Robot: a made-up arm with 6 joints. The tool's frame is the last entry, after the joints. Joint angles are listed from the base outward.
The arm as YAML. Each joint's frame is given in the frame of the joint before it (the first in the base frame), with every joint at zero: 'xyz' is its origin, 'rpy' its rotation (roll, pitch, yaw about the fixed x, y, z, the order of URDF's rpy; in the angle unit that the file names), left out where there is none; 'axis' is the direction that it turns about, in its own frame. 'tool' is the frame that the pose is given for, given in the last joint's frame.
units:
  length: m
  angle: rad
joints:
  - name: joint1
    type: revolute
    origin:
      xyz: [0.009, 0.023, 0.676]
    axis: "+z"
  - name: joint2
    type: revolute
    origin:
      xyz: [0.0, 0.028, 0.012]
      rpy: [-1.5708, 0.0, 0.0]
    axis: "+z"
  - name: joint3
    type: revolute
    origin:
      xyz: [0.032, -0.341, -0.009]
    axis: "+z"
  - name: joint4
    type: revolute
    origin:
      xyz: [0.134, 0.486, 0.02]
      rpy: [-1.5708, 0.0, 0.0]
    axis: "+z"
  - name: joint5
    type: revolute
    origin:
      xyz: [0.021, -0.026, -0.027]
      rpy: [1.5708, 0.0, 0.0]
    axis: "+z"
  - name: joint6
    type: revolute
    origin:
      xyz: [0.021, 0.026, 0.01]
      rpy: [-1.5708, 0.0, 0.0]
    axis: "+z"
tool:
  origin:
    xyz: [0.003, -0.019, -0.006]
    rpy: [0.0, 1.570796, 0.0]
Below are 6 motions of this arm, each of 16 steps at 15 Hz.
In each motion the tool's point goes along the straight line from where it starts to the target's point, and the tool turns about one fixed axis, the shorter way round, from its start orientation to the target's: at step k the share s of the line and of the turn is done. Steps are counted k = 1, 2, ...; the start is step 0. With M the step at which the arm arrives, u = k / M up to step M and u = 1 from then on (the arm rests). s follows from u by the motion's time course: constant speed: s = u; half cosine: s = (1 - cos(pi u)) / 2; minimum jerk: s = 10 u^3 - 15 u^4 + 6 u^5.
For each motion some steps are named. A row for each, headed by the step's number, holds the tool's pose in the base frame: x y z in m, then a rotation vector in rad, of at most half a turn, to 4 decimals.
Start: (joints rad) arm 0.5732 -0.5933 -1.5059 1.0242 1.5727 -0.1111
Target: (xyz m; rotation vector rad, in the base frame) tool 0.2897 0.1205 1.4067 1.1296 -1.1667 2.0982
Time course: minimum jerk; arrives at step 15
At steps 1, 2, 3, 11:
1: 0.1073 0.1656 1.3880 -1.0268 0.1780 -1.3909
2: 0.1103 0.1649 1.3883 -1.0393 0.1963 -1.4172
3: 0.1174 0.1631 1.3890 -1.0682 0.2394 -1.4787
11: 0.2674 0.1260 1.4044 1.2907 -1.1691 2.3015

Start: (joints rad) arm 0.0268 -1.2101 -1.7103 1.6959 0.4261 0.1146
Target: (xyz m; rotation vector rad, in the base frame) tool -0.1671 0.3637 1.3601 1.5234 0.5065 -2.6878
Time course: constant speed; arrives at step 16
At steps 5, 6, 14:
5: -0.3070 0.1197 1.3564 0.8776 1.0619 -1.7435
6: -0.2942 0.1419 1.3567 0.9361 1.0296 -1.8336
14: -0.1925 0.3193 1.3594 1.4066 0.6444 -2.5264

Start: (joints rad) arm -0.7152 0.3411 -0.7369 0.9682 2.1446 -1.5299
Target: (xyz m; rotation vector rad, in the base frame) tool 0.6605 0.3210 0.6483 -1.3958 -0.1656 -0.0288
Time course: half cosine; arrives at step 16
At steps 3, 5, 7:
3: 0.4265 -0.1952 0.6484 -0.8367 1.0354 -1.0189
5: 0.4617 -0.1175 0.6484 -0.9556 0.8618 -0.8806
7: 0.5078 -0.0158 0.6484 -1.0923 0.6303 -0.6933

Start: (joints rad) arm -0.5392 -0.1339 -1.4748 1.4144 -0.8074 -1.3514
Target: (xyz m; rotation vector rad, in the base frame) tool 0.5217 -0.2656 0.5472 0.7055 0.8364 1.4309
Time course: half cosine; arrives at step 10
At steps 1, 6, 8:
1: 0.4021 -0.2020 1.2136 -0.2004 -0.0026 1.7968
6: 0.4794 -0.2431 0.7832 0.3924 0.5516 1.6059
8: 0.5100 -0.2594 0.6124 0.6201 0.7593 1.4842

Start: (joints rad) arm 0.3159 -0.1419 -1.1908 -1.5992 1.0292 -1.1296
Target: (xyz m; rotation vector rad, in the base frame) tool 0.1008 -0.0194 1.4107 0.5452 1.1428 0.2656
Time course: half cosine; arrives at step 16
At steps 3, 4, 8, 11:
3: 0.4083 0.1900 1.0373 1.0766 2.7721 0.3771
4: 0.3874 0.1757 1.0626 1.0437 2.6601 0.3733
8: 0.2687 0.0949 1.2068 0.8462 2.0274 0.3396
11: 0.1754 0.0314 1.3201 0.6815 1.5347 0.3017

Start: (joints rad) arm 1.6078 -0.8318 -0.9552 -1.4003 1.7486 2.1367
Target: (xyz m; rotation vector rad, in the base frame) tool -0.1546 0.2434 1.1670 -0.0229 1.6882 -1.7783
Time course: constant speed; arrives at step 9
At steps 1, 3, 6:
1: -0.0504 0.2459 1.1556 0.2102 -1.2550 2.7920
3: -0.0764 0.2453 1.1584 -0.1653 1.4565 -2.6422
6: -0.1155 0.2443 1.1627 -0.0901 1.6050 -2.2109

